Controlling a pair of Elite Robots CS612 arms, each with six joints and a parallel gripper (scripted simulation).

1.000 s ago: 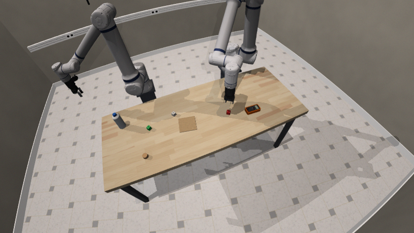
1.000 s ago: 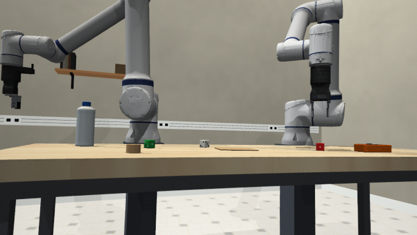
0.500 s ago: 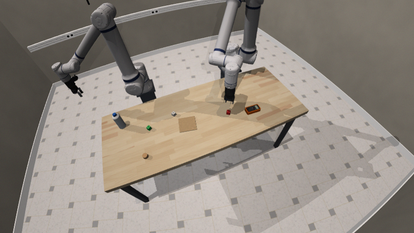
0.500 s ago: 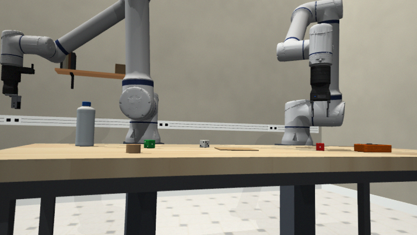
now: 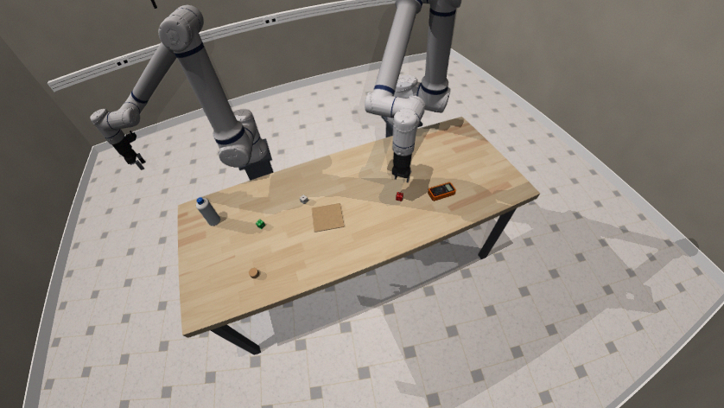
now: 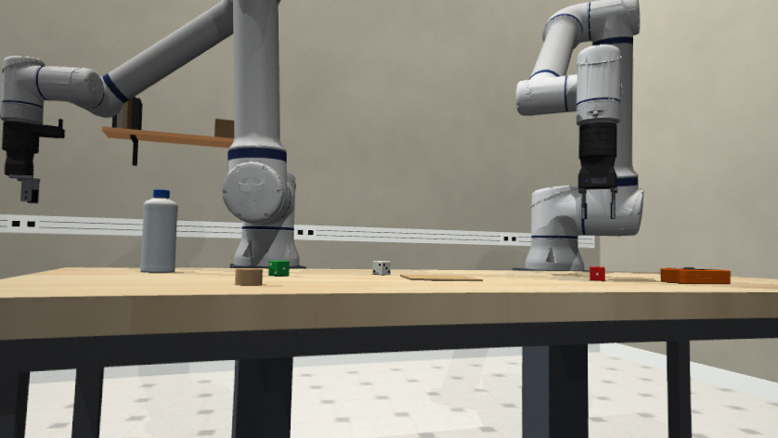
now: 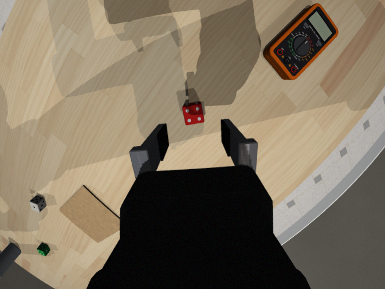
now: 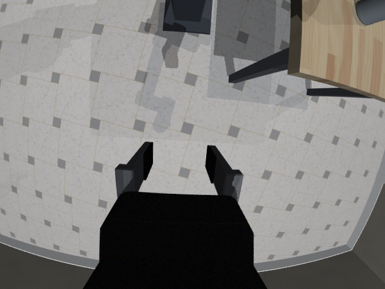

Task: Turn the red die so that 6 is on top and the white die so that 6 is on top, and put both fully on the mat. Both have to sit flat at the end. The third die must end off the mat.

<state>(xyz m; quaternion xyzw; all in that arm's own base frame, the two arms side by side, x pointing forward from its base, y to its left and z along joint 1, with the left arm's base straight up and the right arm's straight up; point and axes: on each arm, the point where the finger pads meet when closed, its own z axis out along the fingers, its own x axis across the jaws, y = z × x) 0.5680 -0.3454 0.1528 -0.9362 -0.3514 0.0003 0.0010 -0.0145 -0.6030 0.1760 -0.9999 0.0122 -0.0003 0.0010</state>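
Observation:
My left hand is 140 mm above the red die. Also, from my left hand: white die (460 mm to the right, 140 mm below, 130 mm behind); then brown mat (370 mm to the right, 150 mm below); then orange multimeter (210 mm to the left, 140 mm below, 40 mm ahead).

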